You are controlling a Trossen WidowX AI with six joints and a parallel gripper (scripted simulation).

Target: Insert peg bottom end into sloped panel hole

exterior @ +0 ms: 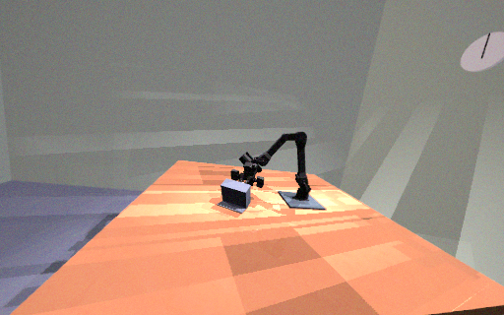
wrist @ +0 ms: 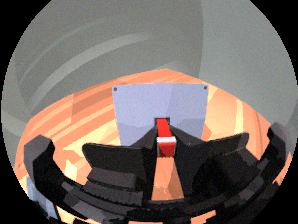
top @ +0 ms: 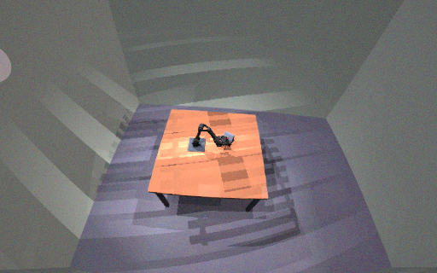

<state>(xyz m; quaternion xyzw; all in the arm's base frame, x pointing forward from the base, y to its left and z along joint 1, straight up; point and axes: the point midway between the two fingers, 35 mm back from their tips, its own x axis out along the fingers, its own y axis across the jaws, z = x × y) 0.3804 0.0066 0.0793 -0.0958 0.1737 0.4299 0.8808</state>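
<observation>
Right now my gripper tip is 3 cm to the right of the panel, 2 cm short of it and 2 cm above it. The rest, counted from my gripper tip: red peg (1 cm to the right, 1 cm behind, 1 cm above).
</observation>
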